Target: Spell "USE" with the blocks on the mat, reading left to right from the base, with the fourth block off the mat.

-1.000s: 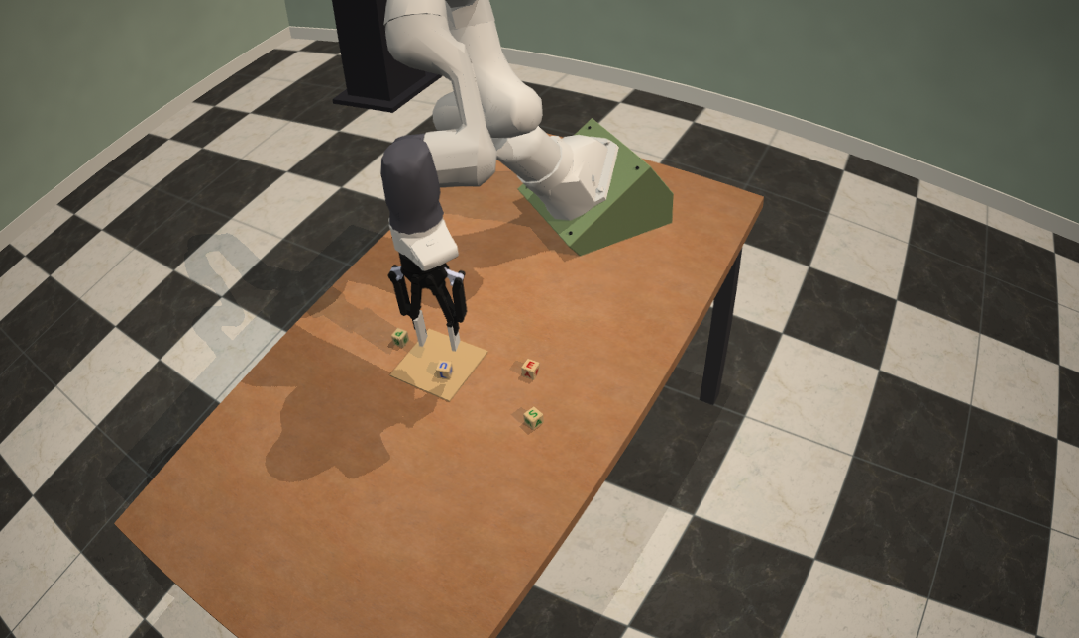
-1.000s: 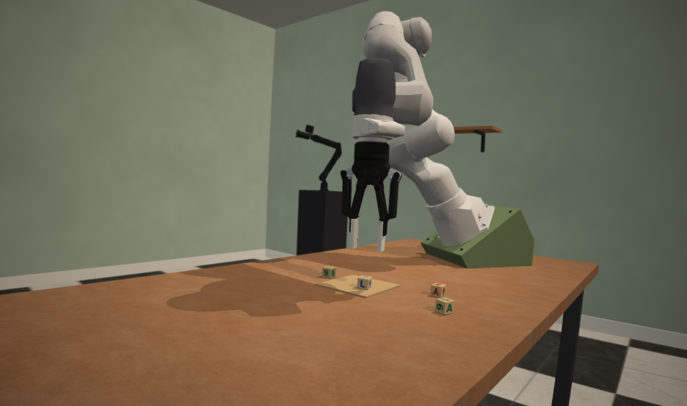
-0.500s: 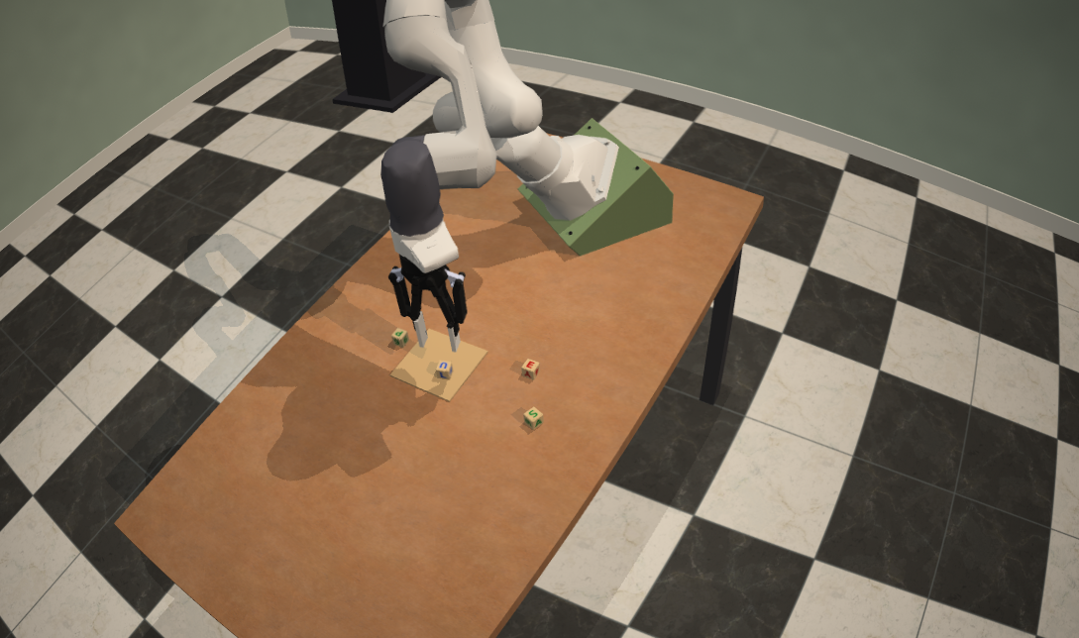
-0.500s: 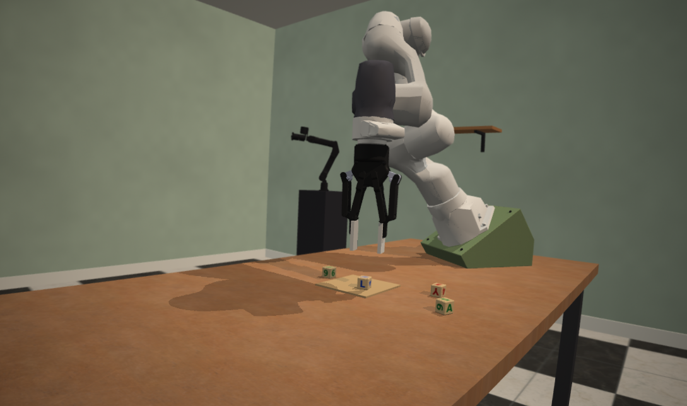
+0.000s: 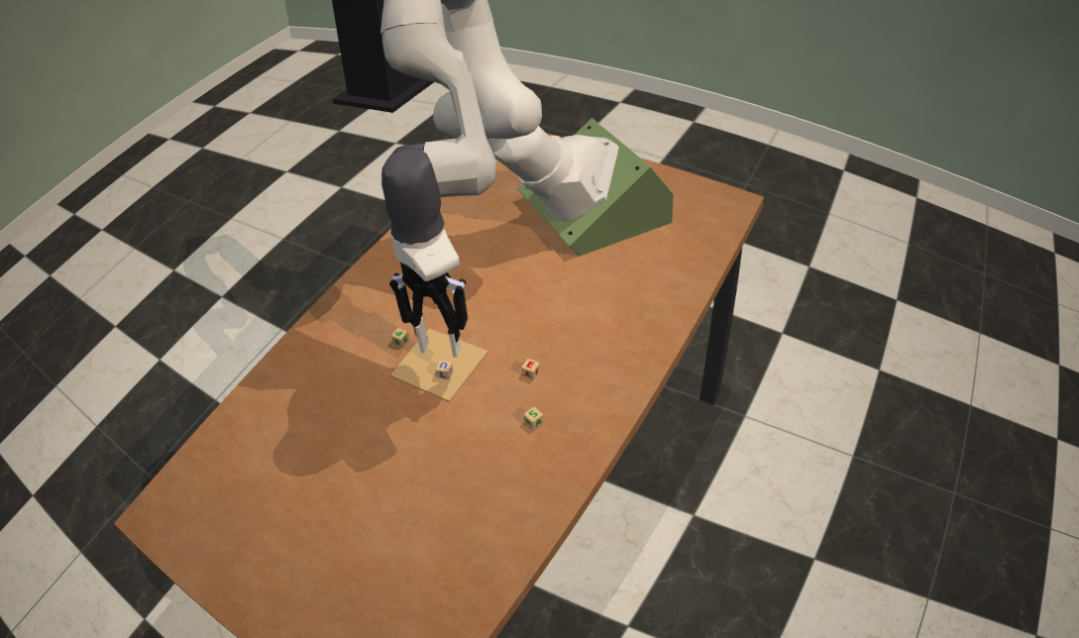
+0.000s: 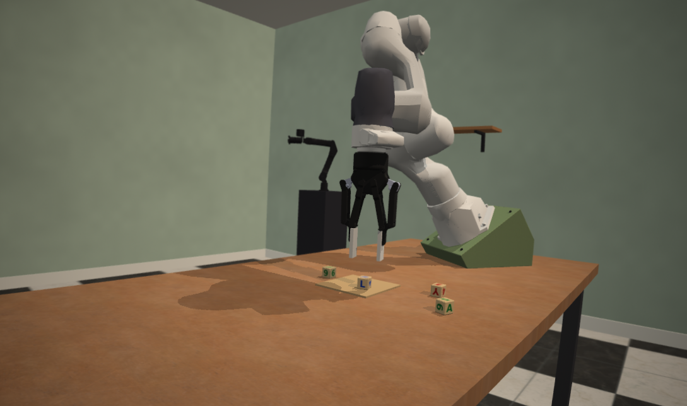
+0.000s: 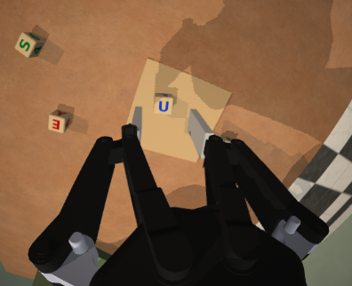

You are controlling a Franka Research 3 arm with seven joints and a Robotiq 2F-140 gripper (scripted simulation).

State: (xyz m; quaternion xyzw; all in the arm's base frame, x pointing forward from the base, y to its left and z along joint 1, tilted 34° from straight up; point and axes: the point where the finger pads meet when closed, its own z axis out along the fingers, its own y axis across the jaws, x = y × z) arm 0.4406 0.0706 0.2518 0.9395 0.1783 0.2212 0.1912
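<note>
My hand is 8 cm above the U block. The rest, counted from my hand: E block (14 cm to the left, 9 cm below, 8 cm behind); then mat (10 cm below, 3 cm to the right, 2 cm behind); then green P block (13 cm to the right, 9 cm below, 3 cm behind).
</note>
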